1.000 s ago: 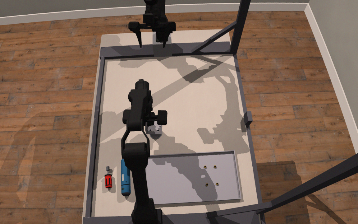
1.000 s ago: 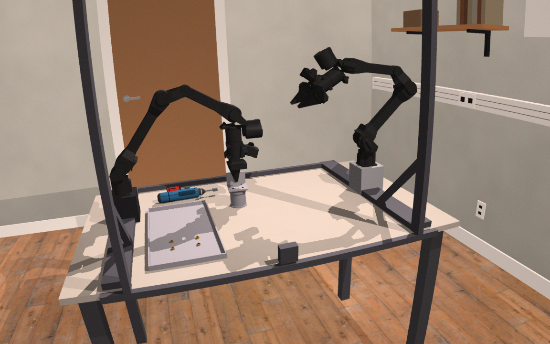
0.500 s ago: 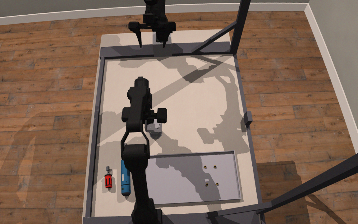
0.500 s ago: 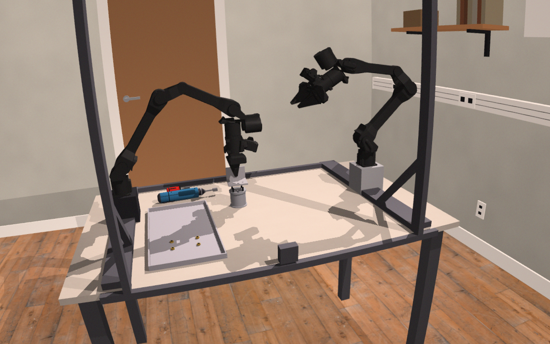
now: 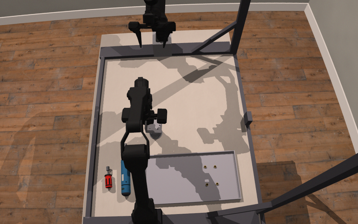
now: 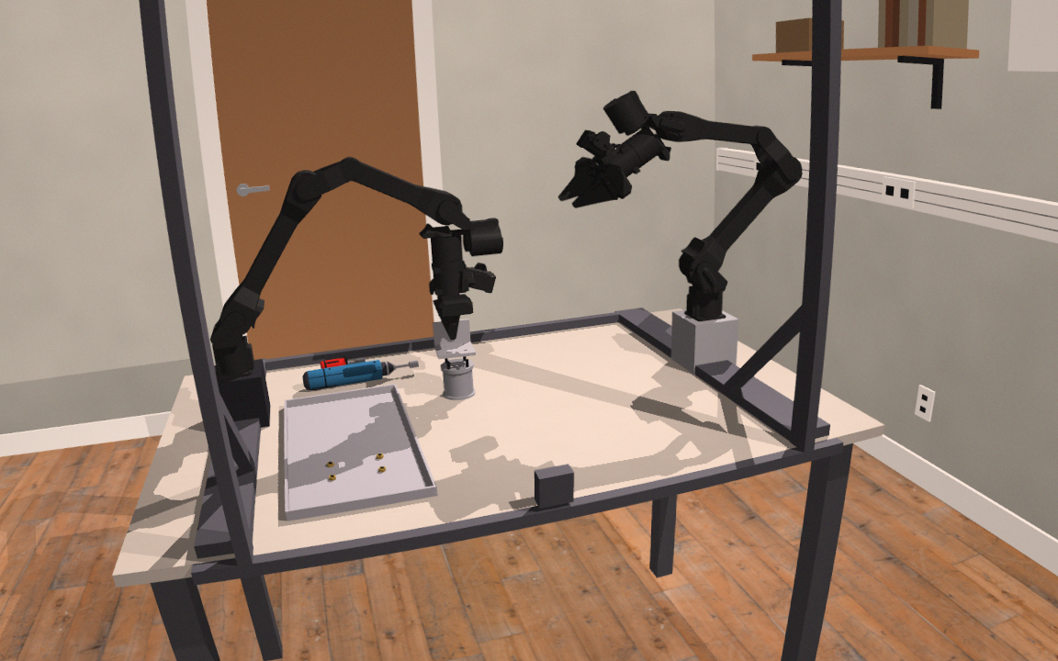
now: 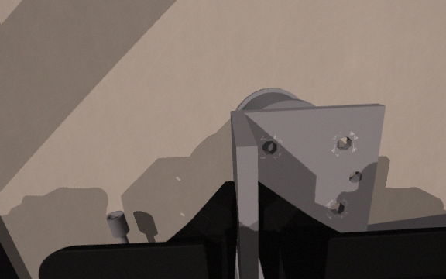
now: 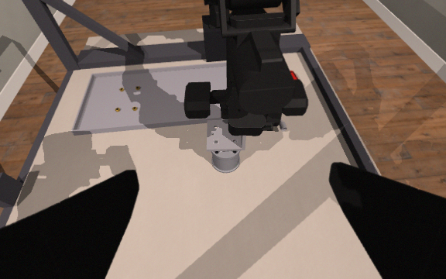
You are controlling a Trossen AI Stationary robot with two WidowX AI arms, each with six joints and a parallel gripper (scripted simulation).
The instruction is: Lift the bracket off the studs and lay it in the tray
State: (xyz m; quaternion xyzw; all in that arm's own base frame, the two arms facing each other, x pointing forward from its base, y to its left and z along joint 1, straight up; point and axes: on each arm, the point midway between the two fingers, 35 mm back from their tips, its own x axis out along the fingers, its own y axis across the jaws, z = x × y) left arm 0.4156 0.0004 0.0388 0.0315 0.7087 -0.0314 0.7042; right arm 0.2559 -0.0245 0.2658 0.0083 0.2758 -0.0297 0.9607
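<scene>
Right now my left hand is 21 cm to the right of the grey tray, 20 cm past it and 13 cm above it. Round my left hand: grey l-shaped bracket 4 cm below, 3 cm behind; then small red screwdriver 23 cm to the left, 16 cm ahead, 12 cm below; then grey cylindrical joint module 10 cm below, 3 cm behind.
</scene>
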